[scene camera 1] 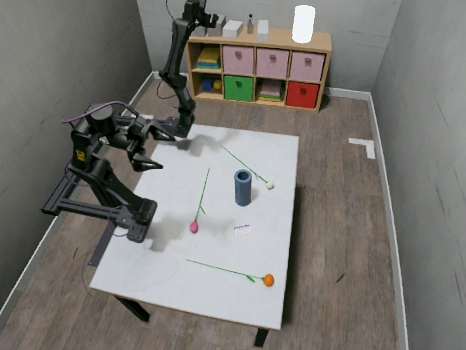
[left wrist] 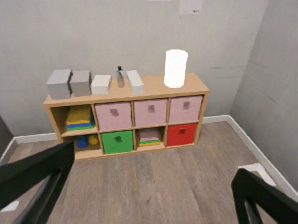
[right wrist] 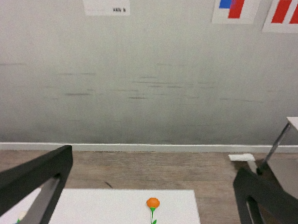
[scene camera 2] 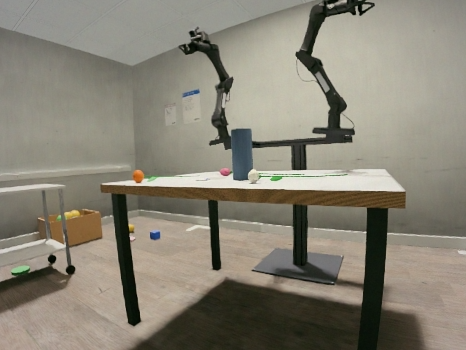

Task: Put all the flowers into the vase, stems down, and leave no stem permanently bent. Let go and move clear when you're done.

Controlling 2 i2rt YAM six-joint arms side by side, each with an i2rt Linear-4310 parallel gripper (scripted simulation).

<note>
I see my left gripper, my right gripper and a blue vase.
My right gripper is seen too in the right wrist view.
</note>
